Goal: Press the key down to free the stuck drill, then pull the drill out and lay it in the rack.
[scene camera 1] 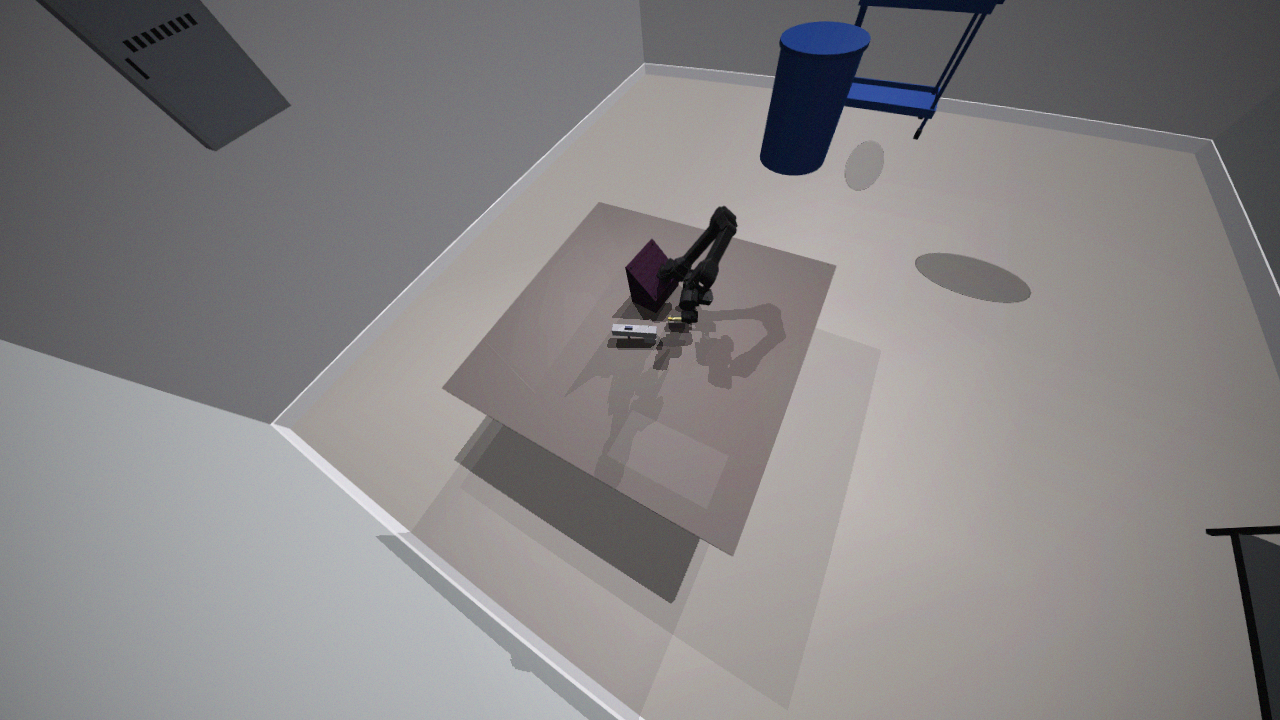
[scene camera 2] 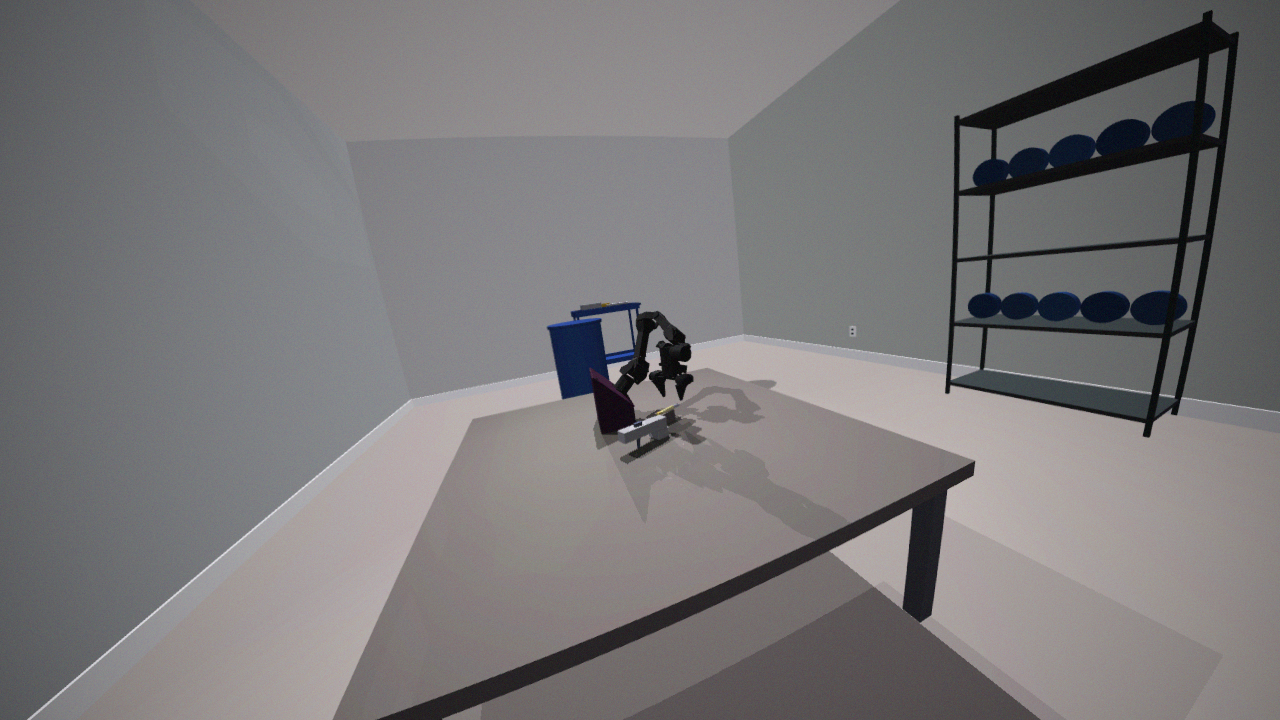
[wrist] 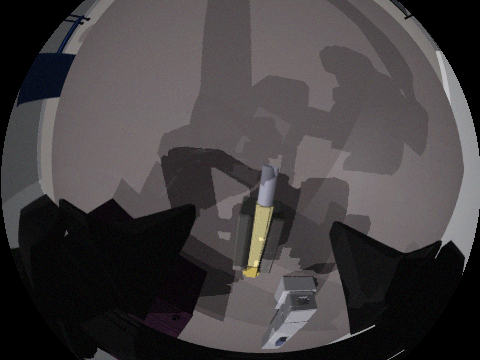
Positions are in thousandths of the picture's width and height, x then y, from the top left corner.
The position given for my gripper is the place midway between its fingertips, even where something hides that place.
My gripper (scene camera 2: 525, 553) is open and holds nothing. I also see a drill (wrist: 551, 579), a light grey fixture (wrist: 616, 829) and a dark rack (wrist: 516, 593).
My gripper shows as well in the wrist view (wrist: 555, 618).
